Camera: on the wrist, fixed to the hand. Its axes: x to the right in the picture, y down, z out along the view.
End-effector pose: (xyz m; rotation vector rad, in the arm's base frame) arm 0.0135 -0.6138 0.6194 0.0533 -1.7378 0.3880
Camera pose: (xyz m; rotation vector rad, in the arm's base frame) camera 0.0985 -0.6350 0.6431 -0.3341 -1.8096 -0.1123
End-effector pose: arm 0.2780 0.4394 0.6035 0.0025 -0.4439 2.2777
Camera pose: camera 0.3212 0.4939 0.5452 -0.2507 -1.0673 2.0751
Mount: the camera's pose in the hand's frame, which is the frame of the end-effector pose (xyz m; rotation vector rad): 0.0014 -0.0465 -0.0779 -0.5553 -0.0203 -0.0105
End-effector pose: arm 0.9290 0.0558 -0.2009 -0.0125 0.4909 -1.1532
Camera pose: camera 0.8594 0.0537 -0.2591 -0.5067 0.7802 -0.9954
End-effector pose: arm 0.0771 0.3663 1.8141 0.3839 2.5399 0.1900
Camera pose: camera 0.0225 0.3184 1.8684 0.1498 2.3396 0.8546
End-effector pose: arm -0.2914 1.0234 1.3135 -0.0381 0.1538 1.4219
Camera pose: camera -0.2518 1.0086 1.2332 -0.4799 -0.2615 1.4172
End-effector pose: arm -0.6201 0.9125 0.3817 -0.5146 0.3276 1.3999
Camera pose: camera -0.5678 0.8687 0.3219 -0.9517 -0.0903 1.4825
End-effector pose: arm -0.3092 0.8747 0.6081 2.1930 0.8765 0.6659
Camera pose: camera -0.3778 0.9320 0.6240 1.6916 0.5996 0.7725
